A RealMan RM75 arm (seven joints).
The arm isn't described. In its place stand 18 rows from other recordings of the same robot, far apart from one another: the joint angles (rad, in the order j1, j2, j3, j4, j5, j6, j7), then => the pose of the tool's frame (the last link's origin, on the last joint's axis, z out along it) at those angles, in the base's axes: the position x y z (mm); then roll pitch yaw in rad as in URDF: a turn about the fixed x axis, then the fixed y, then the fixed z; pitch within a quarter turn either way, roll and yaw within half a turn.
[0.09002, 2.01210, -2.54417, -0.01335, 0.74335, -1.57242, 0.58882] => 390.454 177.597 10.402 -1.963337 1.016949 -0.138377
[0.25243, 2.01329, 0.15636, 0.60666, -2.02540, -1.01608, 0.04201] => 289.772 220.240 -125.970 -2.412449 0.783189 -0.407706
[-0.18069, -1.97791, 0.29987, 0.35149, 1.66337, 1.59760, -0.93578] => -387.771 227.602 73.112 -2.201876 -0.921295 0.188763
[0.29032, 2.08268, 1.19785, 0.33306, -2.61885, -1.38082, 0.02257] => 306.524 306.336 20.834 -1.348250 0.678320 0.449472
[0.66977, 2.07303, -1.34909, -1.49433, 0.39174, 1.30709, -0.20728] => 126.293 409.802 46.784 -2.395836 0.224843 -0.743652
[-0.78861, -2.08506, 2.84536, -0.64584, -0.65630, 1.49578, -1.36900] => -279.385 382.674 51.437 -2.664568 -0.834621 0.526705
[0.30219, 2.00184, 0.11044, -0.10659, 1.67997, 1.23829, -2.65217] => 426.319 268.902 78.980 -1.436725 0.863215 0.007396
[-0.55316, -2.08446, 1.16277, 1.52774, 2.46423, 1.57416, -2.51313] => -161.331 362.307 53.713 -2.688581 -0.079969 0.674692
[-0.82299, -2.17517, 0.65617, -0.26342, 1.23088, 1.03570, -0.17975] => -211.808 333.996 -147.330 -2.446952 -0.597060 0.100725
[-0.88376, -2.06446, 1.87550, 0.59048, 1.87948, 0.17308, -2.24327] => -150.312 457.270 -91.237 -2.345800 -0.278366 0.325579
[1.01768, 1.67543, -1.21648, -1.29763, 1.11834, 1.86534, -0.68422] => 31.296 392.668 137.643 -2.943140 -0.130299 -0.279767
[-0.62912, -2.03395, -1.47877, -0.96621, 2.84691, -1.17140, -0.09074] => -267.509 370.956 -34.473 -2.273519 0.007170 1.207589
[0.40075, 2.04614, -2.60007, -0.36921, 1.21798, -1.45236, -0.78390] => 280.643 315.438 -1.422 -1.413026 0.040528 0.340850
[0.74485, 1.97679, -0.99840, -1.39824, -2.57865, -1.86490, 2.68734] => 164.891 372.865 98.368 -2.693363 -0.024066 -0.961902
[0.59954, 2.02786, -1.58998, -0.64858, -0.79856, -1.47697, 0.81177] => 117.906 338.231 -20.251 -2.562633 0.933366 0.523913
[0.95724, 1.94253, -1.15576, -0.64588, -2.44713, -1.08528, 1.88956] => 186.329 462.636 9.541 -2.647388 -0.187678 -0.302832
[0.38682, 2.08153, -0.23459, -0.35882, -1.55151, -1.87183, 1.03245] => 289.311 277.620 63.321 -1.953205 1.219314 0.438318
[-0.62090, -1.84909, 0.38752, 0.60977, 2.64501, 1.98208, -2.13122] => -310.830 290.265 87.758 2.984287 -0.023529 1.247392
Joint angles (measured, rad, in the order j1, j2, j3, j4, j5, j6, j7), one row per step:
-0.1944 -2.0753 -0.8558 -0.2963 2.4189 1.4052 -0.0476
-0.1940 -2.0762 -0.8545 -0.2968 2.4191 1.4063 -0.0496
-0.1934 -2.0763 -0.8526 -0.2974 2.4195 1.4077 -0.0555
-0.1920 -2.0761 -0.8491 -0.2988 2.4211 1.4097 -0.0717
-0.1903 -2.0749 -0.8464 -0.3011 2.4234 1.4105 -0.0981
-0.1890 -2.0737 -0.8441 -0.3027 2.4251 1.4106 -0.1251
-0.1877 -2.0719 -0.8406 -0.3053 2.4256 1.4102 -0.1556
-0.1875 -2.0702 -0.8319 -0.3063 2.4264 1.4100 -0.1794
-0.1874 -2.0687 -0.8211 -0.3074 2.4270 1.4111 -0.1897
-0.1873 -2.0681 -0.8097 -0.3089 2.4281 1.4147 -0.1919
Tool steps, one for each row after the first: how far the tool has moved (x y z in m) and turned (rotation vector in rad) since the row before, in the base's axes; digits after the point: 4 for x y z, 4 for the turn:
0.0005 -0.0002 -0.0005 -0.0011 -0.0030 -0.0016
0.0004 -0.0003 -0.0003 -0.0024 -0.0060 -0.0022
0.0006 -0.0006 -0.0005 -0.0065 -0.0156 -0.0041
0.0003 -0.0005 -0.0002 -0.0093 -0.0249 -0.0037
0.0001 -0.0004 -0.0002 -0.0094 -0.0251 -0.0025
0.0001 -0.0003 -0.0001 -0.0105 -0.0288 -0.0026
0.0005 -0.0004 -0.0010 -0.0138 -0.0203 -0.0052
0.0009 -0.0006 -0.0012 -0.0113 -0.0075 -0.0070
0.0016 -0.0008 -0.0015 -0.0085 -0.0010 -0.0097

